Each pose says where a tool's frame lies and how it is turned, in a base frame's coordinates. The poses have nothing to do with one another.
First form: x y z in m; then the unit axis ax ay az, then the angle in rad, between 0 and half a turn.
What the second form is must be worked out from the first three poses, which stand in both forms.
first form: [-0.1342 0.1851 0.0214 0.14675 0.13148 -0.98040 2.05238]
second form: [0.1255 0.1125 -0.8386 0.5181 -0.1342 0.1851 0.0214]
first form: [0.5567 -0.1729 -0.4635 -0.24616 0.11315 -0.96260 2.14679]
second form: [-0.2163 0.0994 -0.8460 0.4771 0.5567 -0.1729 -0.4635]
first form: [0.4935 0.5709 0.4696 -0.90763 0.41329 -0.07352 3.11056]
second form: [-0.9075 0.4132 -0.0735 0.0155 0.4935 0.5709 0.4696]
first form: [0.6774 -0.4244 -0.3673 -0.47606 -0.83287 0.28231 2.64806]
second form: [-0.4616 -0.8076 0.2738 0.2443 0.6774 -0.4244 -0.3673]
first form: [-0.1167 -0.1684 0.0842 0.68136 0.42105 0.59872 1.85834]
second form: [0.5459 0.3373 0.4796 0.5985 -0.1167 -0.1684 0.0842]
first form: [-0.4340 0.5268 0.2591 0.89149 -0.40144 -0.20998 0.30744]
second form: [0.1365 -0.0615 -0.0322 0.9882 -0.4340 0.5268 0.2591]
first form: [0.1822 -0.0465 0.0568 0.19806 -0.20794 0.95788 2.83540]
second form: [0.1957 -0.2055 0.9467 0.1525 0.1822 -0.0465 0.0568]
